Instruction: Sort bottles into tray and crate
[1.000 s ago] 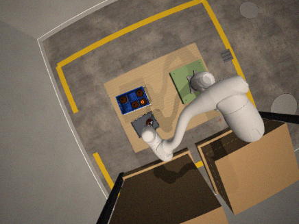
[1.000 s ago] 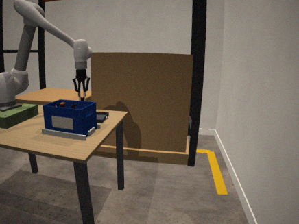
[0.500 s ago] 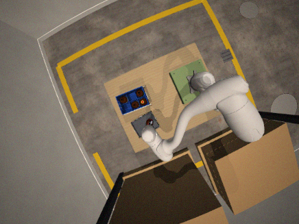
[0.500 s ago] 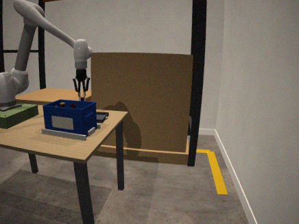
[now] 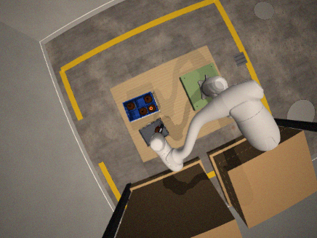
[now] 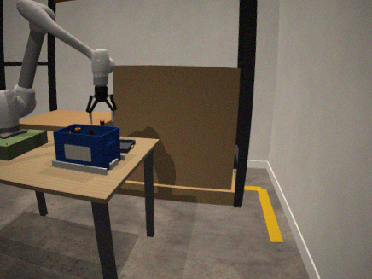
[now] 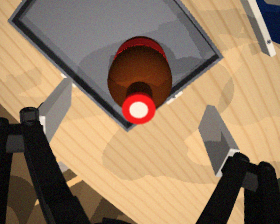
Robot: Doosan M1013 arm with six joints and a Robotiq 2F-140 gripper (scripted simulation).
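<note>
Now: the brown capped bottle 23 cm to the right of my hand, 8 cm below it and 1 cm ahead of it. Round my hand: grey tray: 15 cm below, 5 cm ahead, 1 cm to the left; blue crate: 26 cm to the right, 11 cm ahead, 8 cm below; uncapped bottle: 29 cm to the right, 20 cm ahead, 8 cm below.
</note>
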